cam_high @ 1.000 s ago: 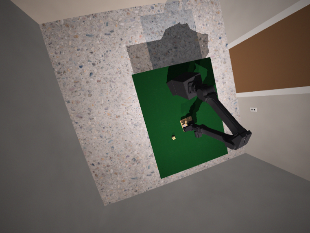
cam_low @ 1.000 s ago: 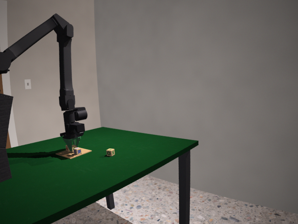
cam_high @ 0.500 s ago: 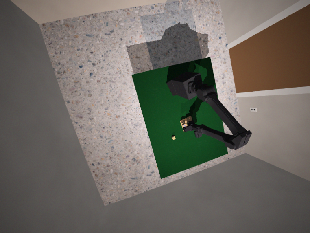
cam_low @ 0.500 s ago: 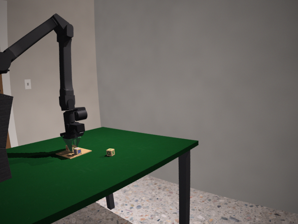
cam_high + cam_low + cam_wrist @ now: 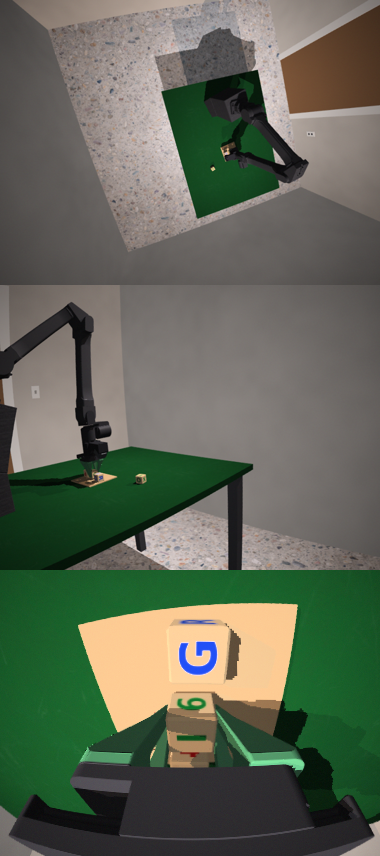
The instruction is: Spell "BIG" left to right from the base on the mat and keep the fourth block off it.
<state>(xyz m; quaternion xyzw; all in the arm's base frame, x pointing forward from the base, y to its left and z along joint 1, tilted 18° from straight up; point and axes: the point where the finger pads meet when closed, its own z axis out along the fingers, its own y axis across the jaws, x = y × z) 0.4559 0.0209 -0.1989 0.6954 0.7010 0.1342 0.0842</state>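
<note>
Right now my hand is right at the I block. The rest, counted from my hand: tan mat 20 mm below; then B block 50 mm to the left.
</note>
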